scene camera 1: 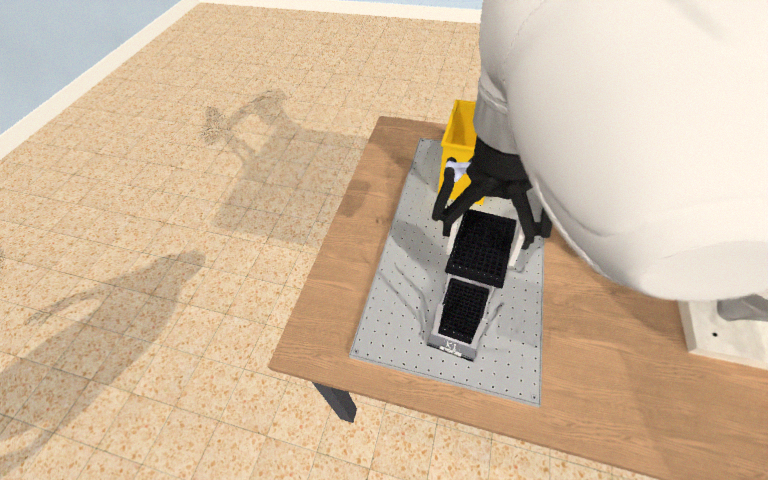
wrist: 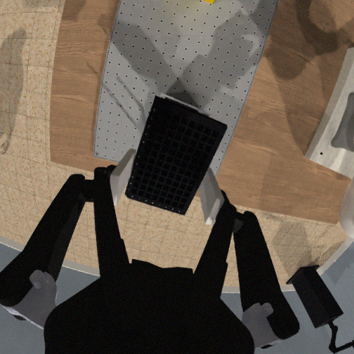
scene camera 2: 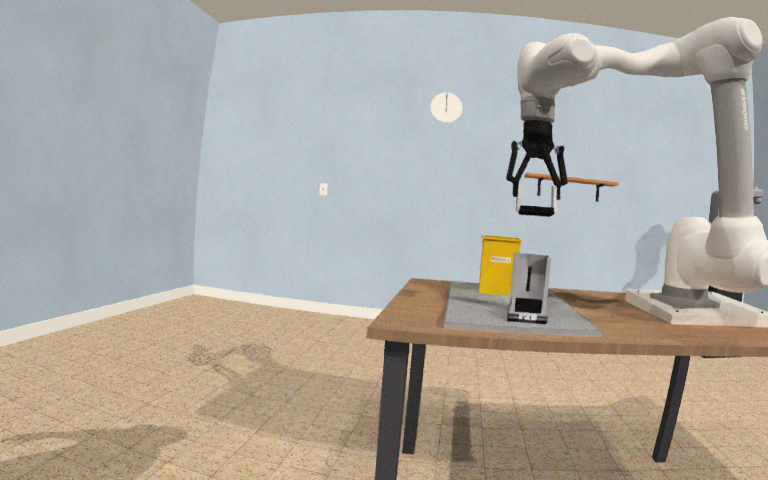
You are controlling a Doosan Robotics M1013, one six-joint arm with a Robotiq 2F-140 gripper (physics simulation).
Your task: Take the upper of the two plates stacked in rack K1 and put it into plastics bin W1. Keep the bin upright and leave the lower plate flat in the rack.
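Frame: origin at the arm's base, x ahead, y left, z up, level; metres.
Seen in the pictures: gripper, fingertip midpoint: [scene camera 1: 480, 252] [scene camera 2: 535, 212]; arm's base, origin of the base link: [scene camera 2: 683, 302].
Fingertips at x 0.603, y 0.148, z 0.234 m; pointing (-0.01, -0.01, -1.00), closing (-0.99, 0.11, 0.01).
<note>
Pixels of each thing's top centre, then the offset from my fingertips to it. Level surfaces: height alone.
- upper plate, middle of its top: [scene camera 1: 483, 241] [scene camera 2: 535, 207] dx -0.003, dy -0.011, dz +0.015 m
- rack K1, middle of its top: [scene camera 1: 470, 284] [scene camera 2: 532, 256] dx +0.000, dy -0.001, dz -0.106 m
- lower plate, middle of its top: [scene camera 1: 462, 308] [scene camera 2: 527, 302] dx -0.003, dy -0.011, dz -0.224 m
- Yellow plastics bin W1, middle of its top: [scene camera 1: 475, 124] [scene camera 2: 501, 237] dx -0.004, dy -0.424, dz -0.079 m
- grey perforated board, its level: dz -0.259 m
- wooden table, its level: dz -0.272 m
My gripper [scene camera 1: 484, 238] [scene camera 2: 536, 200] [wrist: 168, 168] is shut on the upper plate [scene camera 1: 481, 257] [scene camera 2: 535, 211] [wrist: 175, 150], a black well plate, by its long sides. The plate hangs about level, well above rack K1 [scene camera 1: 451, 346] [scene camera 2: 539, 263]. The lower plate [scene camera 1: 464, 311] [scene camera 2: 528, 305], also black, lies flat at the bottom of the rack; the held plate hides most of the rack in the wrist view. Yellow plastics bin W1 [scene camera 1: 454, 153] [scene camera 2: 492, 280] [wrist: 210, 1] stands upright behind the rack. The arm covers part of it in scene camera 1, and its inner floor is hidden.
The rack and bin stand on a grey perforated board [scene camera 1: 390, 316] [scene camera 2: 464, 308] [wrist: 130, 65] on the wooden table [scene camera 1: 317, 316] [scene camera 2: 419, 316] [wrist: 75, 100]. The rack's tall walls stand in front of the bin's right part in scene camera 2. The robot's pale base plate [scene camera 1: 702, 333] [scene camera 2: 656, 308] is at the right.
</note>
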